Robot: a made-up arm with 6 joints. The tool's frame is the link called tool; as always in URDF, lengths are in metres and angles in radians. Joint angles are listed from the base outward.
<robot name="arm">
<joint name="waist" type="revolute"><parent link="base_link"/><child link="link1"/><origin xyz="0.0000 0.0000 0.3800" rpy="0.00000 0.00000 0.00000"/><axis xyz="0 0 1"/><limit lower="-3.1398" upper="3.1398"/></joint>
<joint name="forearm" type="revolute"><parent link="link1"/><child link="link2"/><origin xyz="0.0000 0.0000 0.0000" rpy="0.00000 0.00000 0.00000"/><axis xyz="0 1 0"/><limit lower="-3.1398" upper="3.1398"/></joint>
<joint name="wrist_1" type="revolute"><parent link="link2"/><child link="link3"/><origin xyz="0.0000 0.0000 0.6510" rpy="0.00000 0.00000 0.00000"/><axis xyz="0 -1 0"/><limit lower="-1.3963" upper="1.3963"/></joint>
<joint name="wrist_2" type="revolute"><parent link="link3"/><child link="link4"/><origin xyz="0.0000 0.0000 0.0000" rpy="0.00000 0.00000 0.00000"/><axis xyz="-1 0 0"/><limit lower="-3.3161" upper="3.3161"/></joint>
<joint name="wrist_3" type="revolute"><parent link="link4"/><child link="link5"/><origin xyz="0.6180 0.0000 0.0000" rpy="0.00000 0.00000 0.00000"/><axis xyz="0 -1 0"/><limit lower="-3.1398" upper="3.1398"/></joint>
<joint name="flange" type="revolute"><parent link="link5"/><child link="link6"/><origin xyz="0.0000 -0.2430 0.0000" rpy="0.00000 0.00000 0.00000"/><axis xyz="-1 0 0"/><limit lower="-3.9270" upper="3.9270"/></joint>
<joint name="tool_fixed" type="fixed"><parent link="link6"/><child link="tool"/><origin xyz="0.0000 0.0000 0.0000" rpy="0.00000 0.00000 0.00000"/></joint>
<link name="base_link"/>
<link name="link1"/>
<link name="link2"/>
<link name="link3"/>
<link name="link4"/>
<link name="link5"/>
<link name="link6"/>
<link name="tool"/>
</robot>
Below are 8 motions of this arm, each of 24 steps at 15 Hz.
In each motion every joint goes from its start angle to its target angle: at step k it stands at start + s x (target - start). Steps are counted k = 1, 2, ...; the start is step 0. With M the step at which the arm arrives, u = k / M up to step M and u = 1 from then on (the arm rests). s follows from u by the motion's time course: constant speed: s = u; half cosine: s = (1 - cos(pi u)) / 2; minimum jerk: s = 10 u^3 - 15 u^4 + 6 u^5.
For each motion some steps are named. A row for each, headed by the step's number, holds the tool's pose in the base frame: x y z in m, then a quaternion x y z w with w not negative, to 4 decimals.
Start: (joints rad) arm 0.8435 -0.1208 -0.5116 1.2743 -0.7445 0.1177
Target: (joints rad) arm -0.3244 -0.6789 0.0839 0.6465 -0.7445 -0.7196
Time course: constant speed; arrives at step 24
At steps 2, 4, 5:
2: 0.4597 0.3119 1.0610 -0.6858 0.1715 0.1442 0.6925
4: 0.4652 0.2337 1.1136 -0.6164 0.1906 0.0936 0.7583
5: 0.4623 0.1944 1.1388 -0.5797 0.1967 0.0673 0.7878

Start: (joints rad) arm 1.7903 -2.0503 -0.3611 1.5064 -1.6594 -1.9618
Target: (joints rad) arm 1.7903 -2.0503 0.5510 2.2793 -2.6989 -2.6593
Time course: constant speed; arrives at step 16
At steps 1, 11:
1: 0.2052 -0.9016 0.6458 0.8727 0.1496 -0.0050 0.4646
11: 0.1450 -1.1523 0.3866 -0.8777 -0.1892 0.4356 0.0633

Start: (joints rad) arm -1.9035 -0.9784 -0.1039 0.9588 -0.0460 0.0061
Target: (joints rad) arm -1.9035 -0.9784 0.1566 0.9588 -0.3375 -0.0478
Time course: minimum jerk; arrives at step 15
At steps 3, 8, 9, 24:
3: -0.0322 0.3343 1.3488 -0.5286 0.1282 -0.7843 0.2985
8: -0.0056 0.4111 1.3743 -0.5005 0.0937 -0.8197 0.2623
9: 0.0008 0.4299 1.3788 -0.4933 0.0844 -0.8276 0.2541
24: 0.0181 0.4799 1.3877 -0.4734 0.0582 -0.8473 0.2336

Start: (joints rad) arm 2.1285 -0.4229 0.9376 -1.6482 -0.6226 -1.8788
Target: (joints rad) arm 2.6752 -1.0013 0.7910 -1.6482 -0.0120 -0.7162
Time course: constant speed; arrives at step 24
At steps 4, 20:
4: -0.0162 -0.0097 1.5239 -0.0958 -0.7659 -0.3682 0.5182
20: 0.2993 -0.2088 1.4294 -0.3433 -0.5344 -0.4218 0.6470

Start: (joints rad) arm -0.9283 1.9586 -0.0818 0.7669 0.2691 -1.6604
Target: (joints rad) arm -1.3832 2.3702 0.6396 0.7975 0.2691 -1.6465
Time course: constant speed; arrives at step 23
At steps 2, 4, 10, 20, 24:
2: 0.1293 -0.4956 -0.5184 0.6359 0.4915 -0.5004 0.3220
4: 0.1140 -0.5064 -0.5425 0.6451 0.4719 -0.5063 0.3238
10: 0.0624 -0.5325 -0.6094 0.6685 0.4116 -0.5253 0.3283
20: -0.0369 -0.5508 -0.7018 0.6933 0.3080 -0.5606 0.3319
24: -0.0684 -0.5496 -0.7245 0.6972 0.2766 -0.5720 0.3318

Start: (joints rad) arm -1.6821 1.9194 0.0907 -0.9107 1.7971 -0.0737
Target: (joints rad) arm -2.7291 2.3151 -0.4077 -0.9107 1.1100 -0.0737
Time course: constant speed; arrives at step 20
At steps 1, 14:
1: -0.1861 -0.2124 -0.3871 -0.0224 0.0788 -0.9632 0.2560
14: -0.0453 0.1591 -0.2448 -0.3993 -0.2675 0.8662 0.1369

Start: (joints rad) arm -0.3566 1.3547 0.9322 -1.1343 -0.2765 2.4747
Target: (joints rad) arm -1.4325 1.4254 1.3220 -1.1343 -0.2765 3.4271
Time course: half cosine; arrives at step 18
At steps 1, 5, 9, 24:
1: 1.0007 -0.4921 0.0661 -0.5434 0.2321 0.1170 0.7982
5: 0.9156 -0.6802 0.0850 -0.5958 0.2597 0.0484 0.7585
9: 0.6583 -0.9845 0.1237 -0.6758 0.3439 -0.0627 0.6489
24: 0.0687 -1.2385 0.1915 -0.7209 0.5365 -0.1566 0.4099

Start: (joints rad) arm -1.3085 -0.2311 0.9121 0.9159 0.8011 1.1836
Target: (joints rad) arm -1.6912 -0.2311 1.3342 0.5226 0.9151 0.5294
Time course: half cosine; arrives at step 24
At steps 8, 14, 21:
8: -0.1841 0.0924 1.6560 0.8522 0.1304 0.4895 0.1309
14: -0.1949 0.1940 1.6479 0.8489 0.2365 0.4604 0.1068
21: -0.1801 0.2808 1.6342 0.8540 0.3233 0.3990 0.0833

